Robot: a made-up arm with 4 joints. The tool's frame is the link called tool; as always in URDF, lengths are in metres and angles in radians. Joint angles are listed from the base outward.
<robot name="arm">
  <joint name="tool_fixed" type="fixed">
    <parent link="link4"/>
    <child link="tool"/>
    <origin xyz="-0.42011 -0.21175 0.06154" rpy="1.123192 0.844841 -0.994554"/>
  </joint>
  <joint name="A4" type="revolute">
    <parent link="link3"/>
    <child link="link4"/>
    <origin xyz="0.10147 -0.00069 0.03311" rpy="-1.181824 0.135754 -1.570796"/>
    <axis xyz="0 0 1"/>
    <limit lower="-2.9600" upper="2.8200"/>
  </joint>
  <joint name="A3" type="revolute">
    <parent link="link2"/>
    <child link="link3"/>
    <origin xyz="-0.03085 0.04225 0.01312" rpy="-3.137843 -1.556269 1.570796"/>
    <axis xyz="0 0 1"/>
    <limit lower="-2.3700" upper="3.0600"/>
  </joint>
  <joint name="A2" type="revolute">
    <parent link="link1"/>
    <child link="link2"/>
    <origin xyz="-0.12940 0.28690 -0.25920" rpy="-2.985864 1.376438 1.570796"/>
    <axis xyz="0 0 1"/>
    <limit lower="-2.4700" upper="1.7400"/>
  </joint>
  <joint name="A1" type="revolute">
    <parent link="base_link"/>
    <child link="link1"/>
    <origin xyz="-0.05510 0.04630 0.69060" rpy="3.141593 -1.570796 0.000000"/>
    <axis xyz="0 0 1"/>
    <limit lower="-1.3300" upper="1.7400"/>
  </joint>
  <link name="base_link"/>
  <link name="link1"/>
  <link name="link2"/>
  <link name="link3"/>
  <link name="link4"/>
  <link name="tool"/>
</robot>
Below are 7 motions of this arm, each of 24 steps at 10 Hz.
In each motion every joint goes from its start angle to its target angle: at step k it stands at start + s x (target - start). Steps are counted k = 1, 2, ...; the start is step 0. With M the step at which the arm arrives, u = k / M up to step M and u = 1 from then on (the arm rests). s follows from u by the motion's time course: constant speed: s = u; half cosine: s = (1 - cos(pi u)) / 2; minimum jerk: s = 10 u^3 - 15 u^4 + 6 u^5.
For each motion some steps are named. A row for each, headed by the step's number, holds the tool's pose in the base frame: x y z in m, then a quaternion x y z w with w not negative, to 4 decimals.
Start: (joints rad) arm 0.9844 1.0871 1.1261 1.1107
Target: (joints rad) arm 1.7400 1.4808 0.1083 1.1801
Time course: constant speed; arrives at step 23
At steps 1, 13, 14, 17, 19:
1: 0.1703 -0.0322 0.6111 0.1479 0.4562 0.5493 0.6843
13: 0.2067 0.1314 0.5281 0.1545 0.5648 0.5096 0.6304
14: 0.2082 0.1470 0.5252 0.1519 0.5728 0.5077 0.6254
17: 0.2113 0.1945 0.5204 0.1413 0.5952 0.5030 0.6105
19: 0.2123 0.2264 0.5207 0.1321 0.6089 0.5005 0.6011

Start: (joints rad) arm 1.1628 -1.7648 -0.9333 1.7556
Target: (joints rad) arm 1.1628 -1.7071 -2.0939 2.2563
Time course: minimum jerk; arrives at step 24
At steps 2, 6, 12, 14, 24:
2: -0.6996 -0.2522 0.1760 0.8258 0.0085 -0.2244 0.5173
6: -0.6730 -0.2576 0.1454 0.8472 0.0395 -0.1950 0.4926
12: -0.5571 -0.2236 0.0197 0.9147 0.1396 -0.0635 0.3739
14: -0.5118 -0.1865 -0.0230 0.9325 0.1664 -0.0095 0.3203
24: -0.4165 -0.0622 -0.0890 0.9554 0.2001 0.1115 0.1863

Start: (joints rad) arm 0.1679 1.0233 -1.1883 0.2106
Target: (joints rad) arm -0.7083 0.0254 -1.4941 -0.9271
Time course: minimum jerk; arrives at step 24
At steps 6, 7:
6: -0.1092 0.2054 0.7731 -0.3962 -0.0685 -0.7669 0.5001
7: -0.1342 0.2226 0.7594 -0.3898 -0.1245 -0.7712 0.4876

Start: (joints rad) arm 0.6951 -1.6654 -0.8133 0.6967
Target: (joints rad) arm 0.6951 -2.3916 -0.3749 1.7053
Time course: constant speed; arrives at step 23
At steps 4, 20, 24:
4: -0.8234 -0.0803 0.2466 0.7502 -0.2803 -0.4250 0.4219
20: -0.8018 -0.2087 0.2095 0.5952 -0.4238 -0.2618 0.6306
24: -0.8085 -0.2108 0.2263 0.5481 -0.4455 -0.2531 0.6611

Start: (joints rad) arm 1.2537 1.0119 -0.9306 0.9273
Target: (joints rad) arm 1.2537 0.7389 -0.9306 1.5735
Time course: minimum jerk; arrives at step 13
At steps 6, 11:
6: 0.1439 -0.1667 0.4986 0.0204 0.7783 -0.2348 0.5820
11: 0.1555 -0.1697 0.3765 0.0734 0.8385 -0.1183 0.5269

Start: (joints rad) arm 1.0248 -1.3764 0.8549 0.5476
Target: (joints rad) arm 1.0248 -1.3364 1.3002 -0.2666
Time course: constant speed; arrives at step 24
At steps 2, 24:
2: -0.7718 -0.1267 0.1666 0.4317 -0.5892 -0.1852 0.6574
24: -0.5146 -0.1540 -0.0462 0.5338 -0.7286 -0.0040 0.4292

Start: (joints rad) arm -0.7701 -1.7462 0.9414 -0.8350
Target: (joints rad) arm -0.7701 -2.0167 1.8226 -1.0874
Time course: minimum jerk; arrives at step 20
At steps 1, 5, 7, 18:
1: -0.1894 -0.6958 0.7150 0.3959 -0.5694 0.5786 0.4293
5: -0.1656 -0.6936 0.7545 0.3837 -0.5455 0.6155 0.4200
7: -0.1387 -0.6854 0.8061 0.3657 -0.5134 0.6606 0.4079
18: -0.0810 -0.5448 1.0876 0.2164 -0.3076 0.8603 0.3442

